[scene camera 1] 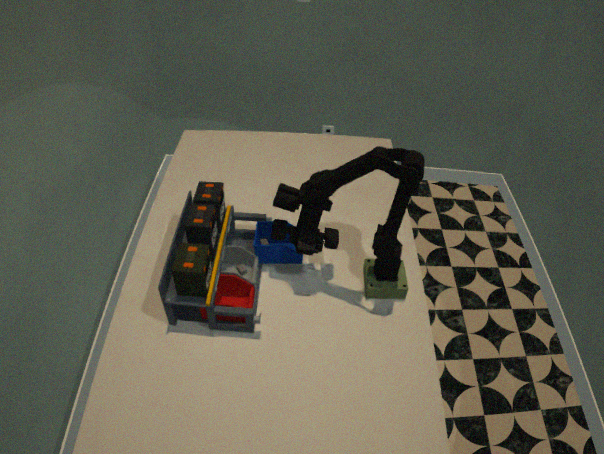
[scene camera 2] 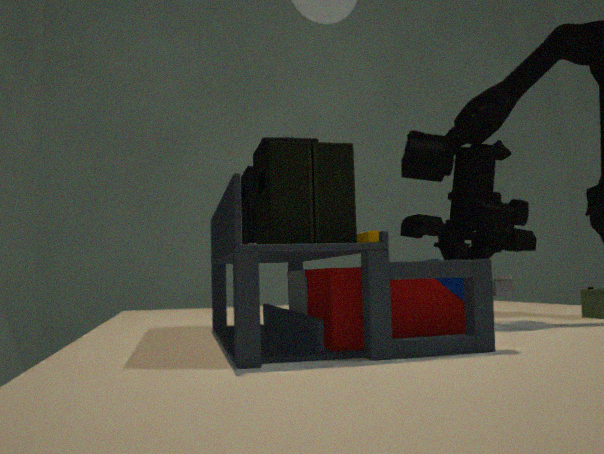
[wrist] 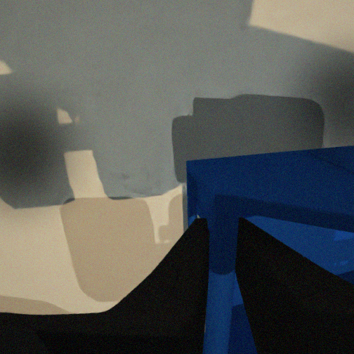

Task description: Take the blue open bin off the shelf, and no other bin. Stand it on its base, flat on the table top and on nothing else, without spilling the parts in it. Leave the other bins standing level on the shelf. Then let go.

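Seen in the pictures: gripper, fingertip midpoint: (scene camera 1: 299, 253) (scene camera 2: 463, 294); arm's base at its link origin: (scene camera 1: 386, 272).
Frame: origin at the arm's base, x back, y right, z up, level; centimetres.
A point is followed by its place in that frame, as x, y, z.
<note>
The blue open bin (scene camera 1: 275, 253) @[-31.9, 4.6, 1.5] (scene camera 2: 454, 286) @[-27.3, 4.5, 1.1] (wrist: 270, 172) is out in front of the shelf (scene camera 1: 211, 314) @[-47.1, -19.2, 2.7] (scene camera 2: 376, 306) @[-47.7, -19.2, 0.3], its rear end close to the shelf's front edge. It looks about level in scene camera 1, with a grey part inside. Its underside is hidden, so I cannot tell whether it touches anything below. My gripper (scene camera 1: 304, 250) @[-24.9, 6.5, -0.2] (wrist: 218, 228) is shut on the bin's wall at the end away from the shelf. The grey bin (scene camera 1: 239, 259) @[-42.5, 4.2, -1.4] and the red bin (scene camera 1: 234, 294) @[-42.8, -7.3, -3.5] (scene camera 2: 427, 310) @[-41.6, -16.5, -0.5] stand on the shelf; a part shows in the grey one.
Three dark boxes with orange marks, the nearest box (scene camera 1: 191, 272) @[-51.1, -16.3, 15.2] (scene camera 2: 285, 192) @[-54.9, -16.3, 10.6] among them, stand on the shelf's upper board behind a yellow strip (scene camera 1: 220, 256) @[-47.1, -2.6, 6.7] (scene camera 2: 368, 237) @[-48.1, -19.0, 6.3]. The arm's green base block (scene camera 1: 385, 289) @[-0.8, -6.2, -0.1] (scene camera 2: 593, 304) @[-5.8, 2.9, -2.3] stands to the right on the table (scene camera 1: 280, 380) @[-28.8, -33.5, -4.3] (scene camera 2: 300, 415) @[-58.4, -35.7, -4.3].
</note>
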